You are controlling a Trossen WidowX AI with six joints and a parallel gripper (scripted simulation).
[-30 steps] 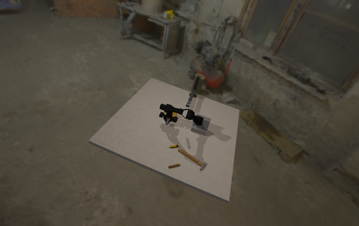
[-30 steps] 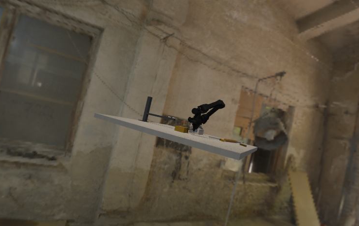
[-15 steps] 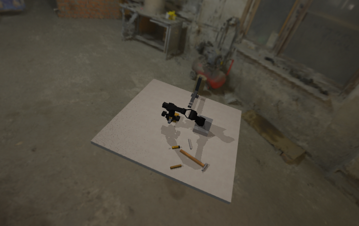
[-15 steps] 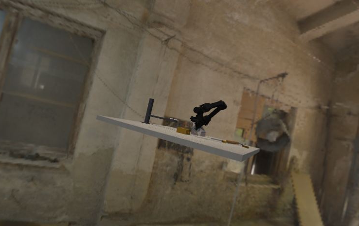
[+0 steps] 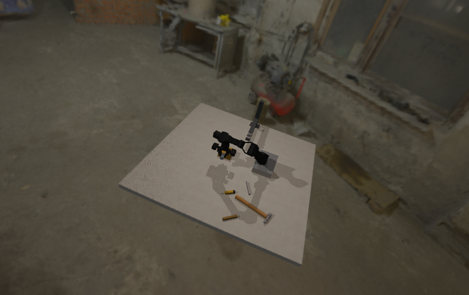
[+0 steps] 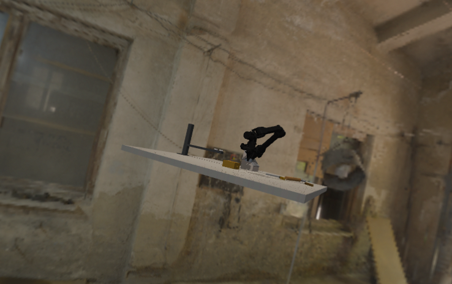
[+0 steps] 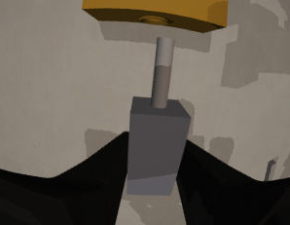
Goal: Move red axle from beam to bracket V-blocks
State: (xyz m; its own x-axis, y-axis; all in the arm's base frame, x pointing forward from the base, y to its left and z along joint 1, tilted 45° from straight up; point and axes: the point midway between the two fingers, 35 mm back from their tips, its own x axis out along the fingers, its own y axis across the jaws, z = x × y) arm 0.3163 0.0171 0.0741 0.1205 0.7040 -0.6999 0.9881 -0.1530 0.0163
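The yellow-orange block lies 10 mm behind my gripper tip, 130 mm to the right of it and 60 mm below it. Round my gripper tip: grey bar: 250 mm behind, 170 mm to the left, 80 mm below; grey-blue block: 20 mm to the right, 10 mm above; yellow-black tool: 120 mm behind, 270 mm to the left, 70 mm below.
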